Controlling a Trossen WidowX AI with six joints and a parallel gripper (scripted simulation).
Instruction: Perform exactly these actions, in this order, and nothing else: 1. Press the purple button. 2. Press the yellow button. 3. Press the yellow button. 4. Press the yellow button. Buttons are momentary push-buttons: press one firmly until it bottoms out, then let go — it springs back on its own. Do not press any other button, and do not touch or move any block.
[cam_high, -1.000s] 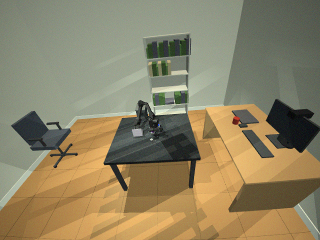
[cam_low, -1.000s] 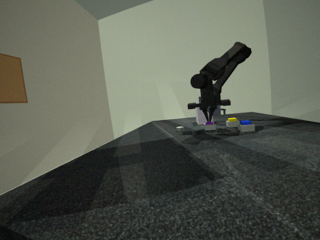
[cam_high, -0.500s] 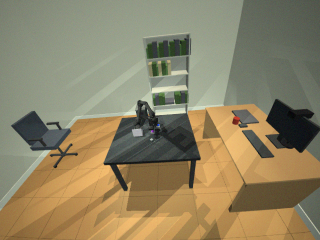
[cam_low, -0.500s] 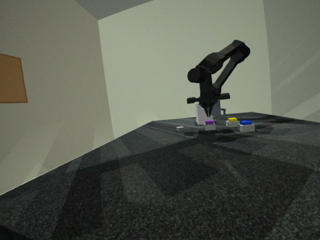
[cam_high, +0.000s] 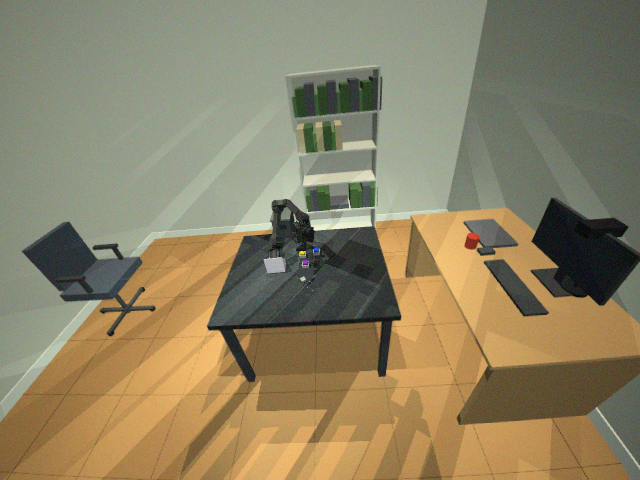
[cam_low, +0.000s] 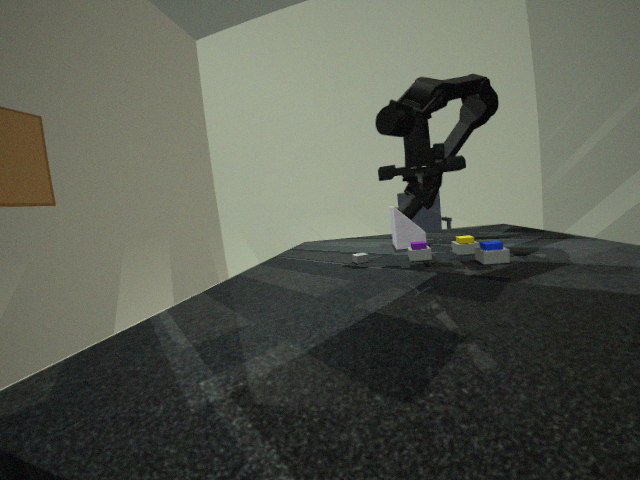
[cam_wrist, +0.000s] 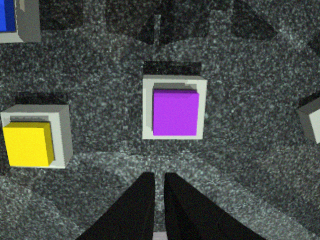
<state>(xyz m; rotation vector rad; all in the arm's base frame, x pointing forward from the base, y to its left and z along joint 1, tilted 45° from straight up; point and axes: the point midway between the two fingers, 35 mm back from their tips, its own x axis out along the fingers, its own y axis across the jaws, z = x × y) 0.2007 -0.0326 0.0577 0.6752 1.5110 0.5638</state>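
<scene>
The yellow button lies 20 mm behind my gripper tip, 100 mm to the left of it and 90 mm below it. The rest, counted from my gripper tip: blue button: 80 mm ahead, 110 mm to the left, 90 mm below; small white block: 20 mm behind, 160 mm to the right, 110 mm below; purple button: 20 mm to the right, 90 mm below.
</scene>
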